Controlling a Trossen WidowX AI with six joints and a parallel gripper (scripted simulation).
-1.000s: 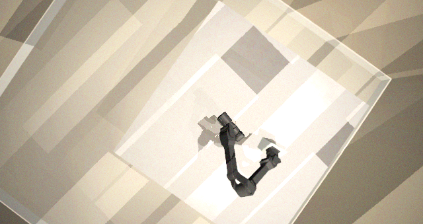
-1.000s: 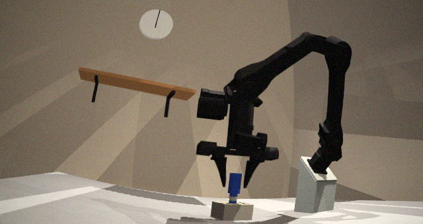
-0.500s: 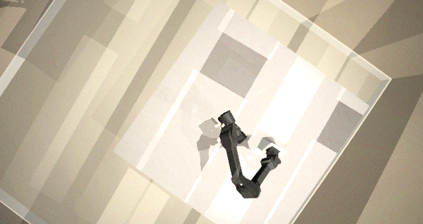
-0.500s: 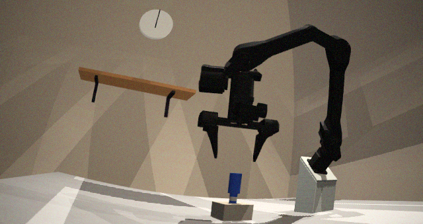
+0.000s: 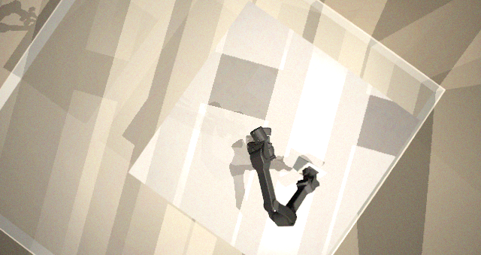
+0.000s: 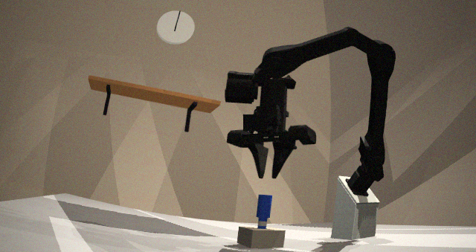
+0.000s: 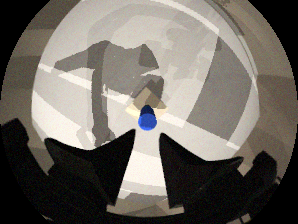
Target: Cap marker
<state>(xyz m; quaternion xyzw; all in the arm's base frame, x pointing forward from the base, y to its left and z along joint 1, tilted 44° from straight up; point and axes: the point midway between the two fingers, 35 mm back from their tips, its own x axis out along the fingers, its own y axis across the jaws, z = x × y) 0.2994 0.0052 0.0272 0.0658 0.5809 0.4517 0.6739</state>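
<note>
Now: the blue cap 60 mm below my gripper tip. Round my gripper tip: tan holder block: 130 mm below.
</note>
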